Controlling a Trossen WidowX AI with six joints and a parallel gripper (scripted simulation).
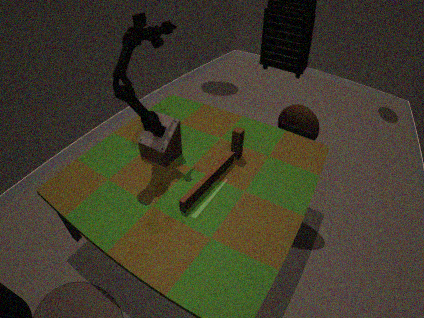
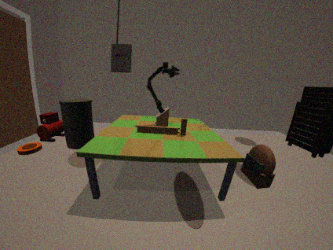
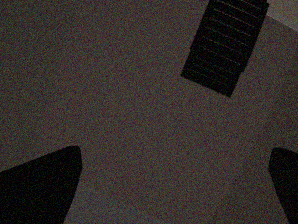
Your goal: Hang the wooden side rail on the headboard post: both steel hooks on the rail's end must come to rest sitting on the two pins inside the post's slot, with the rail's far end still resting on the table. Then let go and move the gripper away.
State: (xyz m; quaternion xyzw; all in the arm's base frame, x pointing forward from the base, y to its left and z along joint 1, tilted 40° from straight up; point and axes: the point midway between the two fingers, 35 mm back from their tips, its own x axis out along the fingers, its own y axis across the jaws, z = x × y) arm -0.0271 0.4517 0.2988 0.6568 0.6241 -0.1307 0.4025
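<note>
My gripper tip is now 600 mm above the headboard post, 390 mm short of it and 30 mm to the right of it.
</note>
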